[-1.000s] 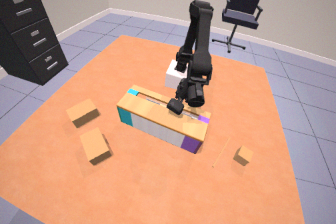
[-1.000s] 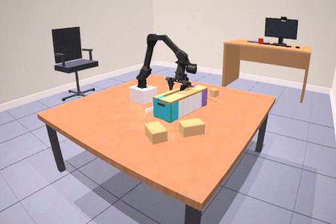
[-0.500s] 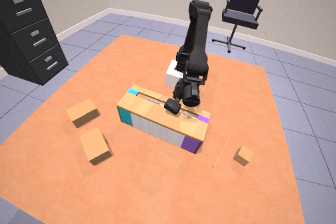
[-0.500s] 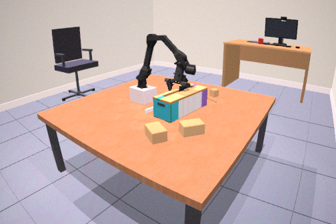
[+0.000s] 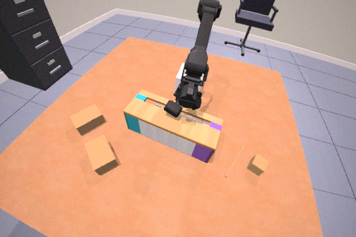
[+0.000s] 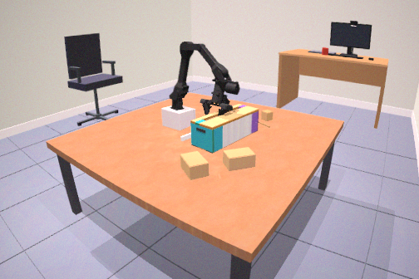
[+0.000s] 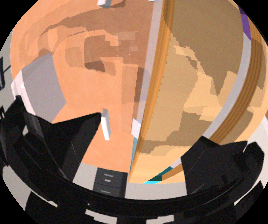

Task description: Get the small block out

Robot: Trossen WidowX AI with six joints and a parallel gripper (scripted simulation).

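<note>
Now: the pale block 5 cm ahead of my gripper tip and 2 cm to the right of it. Also, from my gripper tip: thin stick (8 cm ahead, 34 cm to the left, 8 cm below); then box (3 cm ahead, 3 cm to the left, 3 cm below).
</note>
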